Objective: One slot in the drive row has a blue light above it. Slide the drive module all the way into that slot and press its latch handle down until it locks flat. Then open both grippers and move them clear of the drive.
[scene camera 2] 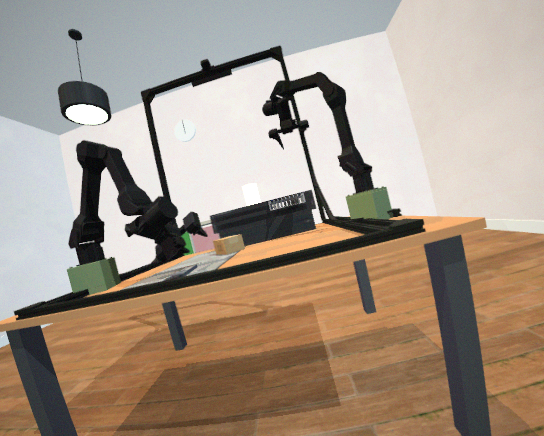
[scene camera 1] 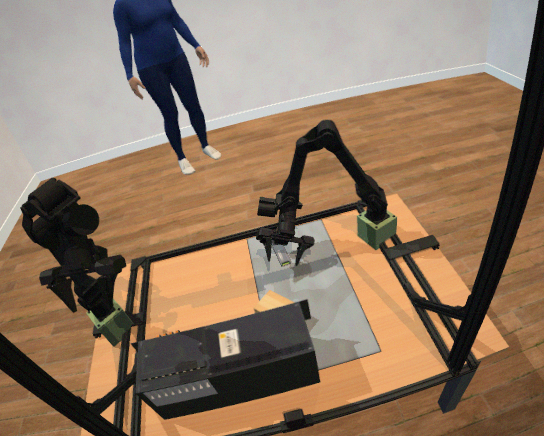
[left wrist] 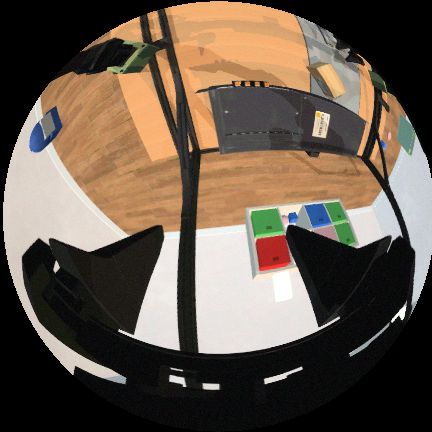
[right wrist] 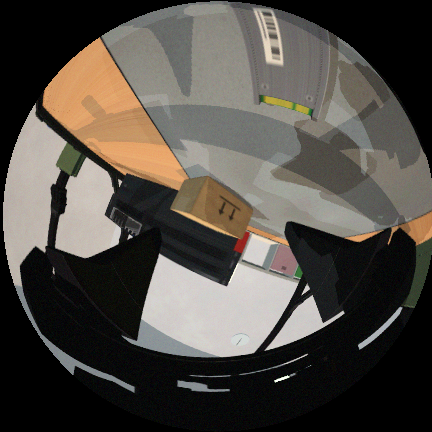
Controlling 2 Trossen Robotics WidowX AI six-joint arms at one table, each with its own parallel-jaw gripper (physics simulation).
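Frame: origin at the left arm's base, x right, y ahead, z up, level; millimetres.
Where they show: left gripper, fingertip midpoint: [scene camera 2: 292,146] [scene camera 1: 92,309] [left wrist: 226,231]; right gripper, fingertip midpoint: [scene camera 2: 198,243] [scene camera 1: 282,263] [right wrist: 224,231]; left arm's base, link origin: [scene camera 2: 365,191] [scene camera 1: 103,310] [right wrist: 65,171]; right arm's base, link origin: [scene camera 2: 92,262] [scene camera 1: 377,216].
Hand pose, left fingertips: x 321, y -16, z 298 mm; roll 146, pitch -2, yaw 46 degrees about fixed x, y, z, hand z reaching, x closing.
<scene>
Things, the pixels of their centre, and the offset from my left fingertips. Level surfaces: height alone.
- grey drive module, body centre: [scene camera 2: 181,273] [scene camera 1: 281,251] dx -95, dy +610, dz -398 mm
- grey mat, surface height: dz -402 mm
- black server box, body centre: [scene camera 1: 228,364] [left wrist: 295,112] [right wrist: 168,220] [scene camera 2: 266,221] dx +131, dy +169, dz -317 mm
- cardboard box, body centre: [right wrist: 212,208] [scene camera 1: 278,312] [left wrist: 326,78] [scene camera 2: 228,244] dx +92, dy +394, dz -372 mm
The grey drive module [scene camera 1: 281,253] [right wrist: 295,60] lies flat on the grey mat [scene camera 1: 345,320] [right wrist: 215,65], its yellow-green connector end toward the server box. My right gripper [scene camera 1: 283,265] [right wrist: 224,231] is open and empty, above the module, with its fingers to either side of it in scene camera 1. The black server box [scene camera 1: 270,345] [scene camera 2: 255,230] [left wrist: 270,117] [right wrist: 195,252] stands on the table; orange-marked parts [left wrist: 251,84] show along its far edge in the left wrist view. The blue light and slots cannot be made out. My left gripper [left wrist: 226,231] is open and empty, high beside the box.
A cardboard box [scene camera 1: 272,301] [scene camera 2: 229,245] [left wrist: 326,79] [right wrist: 230,210] stands on the mat between the module and the server box. Black frame rails [scene camera 1: 200,242] edge the table, and black uprights [scene camera 1: 520,165] rise at its sides. A person [scene camera 1: 162,75] stands beyond the table.
</scene>
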